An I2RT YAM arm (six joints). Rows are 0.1 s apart.
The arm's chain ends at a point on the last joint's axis. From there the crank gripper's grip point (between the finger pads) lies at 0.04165 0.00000 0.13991 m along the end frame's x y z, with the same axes.
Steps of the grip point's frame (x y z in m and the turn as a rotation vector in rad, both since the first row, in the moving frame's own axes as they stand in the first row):
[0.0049 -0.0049 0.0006 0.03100 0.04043 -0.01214]
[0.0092 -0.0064 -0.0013 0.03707 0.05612 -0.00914]
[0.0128 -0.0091 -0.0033 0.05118 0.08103 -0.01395]
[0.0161 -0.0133 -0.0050 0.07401 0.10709 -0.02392]
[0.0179 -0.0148 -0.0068 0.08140 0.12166 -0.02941]
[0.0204 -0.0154 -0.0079 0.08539 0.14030 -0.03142]
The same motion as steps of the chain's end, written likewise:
[-0.0007 -0.0001 0.0025 0.03100 0.04043 -0.01214]
[0.0014 -0.0008 0.0014 0.03707 0.05612 -0.00914]
[0.0017 -0.0014 0.0007 0.05118 0.08103 -0.01395]
[0.0015 -0.0020 0.0007 0.07401 0.10709 -0.02392]
[0.0014 -0.0022 -0.0002 0.08140 0.12166 -0.02941]
[0.0015 -0.0021 -0.0001 0.08539 0.14030 -0.03142]

